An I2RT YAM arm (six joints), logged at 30 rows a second.
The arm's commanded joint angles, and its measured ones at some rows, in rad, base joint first. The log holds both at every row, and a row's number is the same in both.
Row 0, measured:
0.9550, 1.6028, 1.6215, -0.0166, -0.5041, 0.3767
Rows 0 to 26, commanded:
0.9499, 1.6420, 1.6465, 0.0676, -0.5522, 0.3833
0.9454, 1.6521, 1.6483, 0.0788, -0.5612, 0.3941
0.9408, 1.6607, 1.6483, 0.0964, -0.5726, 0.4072
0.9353, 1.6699, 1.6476, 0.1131, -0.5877, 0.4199
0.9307, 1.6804, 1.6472, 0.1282, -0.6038, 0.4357
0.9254, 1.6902, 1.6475, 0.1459, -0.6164, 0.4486
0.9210, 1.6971, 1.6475, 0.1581, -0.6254, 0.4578
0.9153, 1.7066, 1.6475, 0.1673, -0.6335, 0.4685
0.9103, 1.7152, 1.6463, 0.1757, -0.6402, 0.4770
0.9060, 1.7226, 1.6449, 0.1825, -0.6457, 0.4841
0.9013, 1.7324, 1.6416, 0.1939, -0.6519, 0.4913
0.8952, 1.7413, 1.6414, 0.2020, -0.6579, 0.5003
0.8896, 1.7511, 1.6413, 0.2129, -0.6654, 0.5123
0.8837, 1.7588, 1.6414, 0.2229, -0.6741, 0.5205
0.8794, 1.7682, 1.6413, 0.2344, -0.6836, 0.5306
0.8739, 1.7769, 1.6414, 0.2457, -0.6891, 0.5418
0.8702, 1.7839, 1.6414, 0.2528, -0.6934, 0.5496
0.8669, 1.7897, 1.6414, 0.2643, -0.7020, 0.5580
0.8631, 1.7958, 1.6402, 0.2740, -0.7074, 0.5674
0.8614, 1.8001, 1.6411, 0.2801, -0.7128, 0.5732
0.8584, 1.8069, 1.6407, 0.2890, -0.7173, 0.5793
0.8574, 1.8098, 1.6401, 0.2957, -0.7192, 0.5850
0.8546, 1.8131, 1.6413, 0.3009, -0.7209, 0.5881
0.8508, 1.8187, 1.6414, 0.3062, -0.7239, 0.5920
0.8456, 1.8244, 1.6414, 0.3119, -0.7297, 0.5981
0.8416, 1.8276, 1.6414, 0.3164, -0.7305, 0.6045
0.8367, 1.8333, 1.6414, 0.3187, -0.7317, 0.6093
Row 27, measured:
0.8471, 1.8248, 1.6379, 0.2481, -0.7094, 0.5800
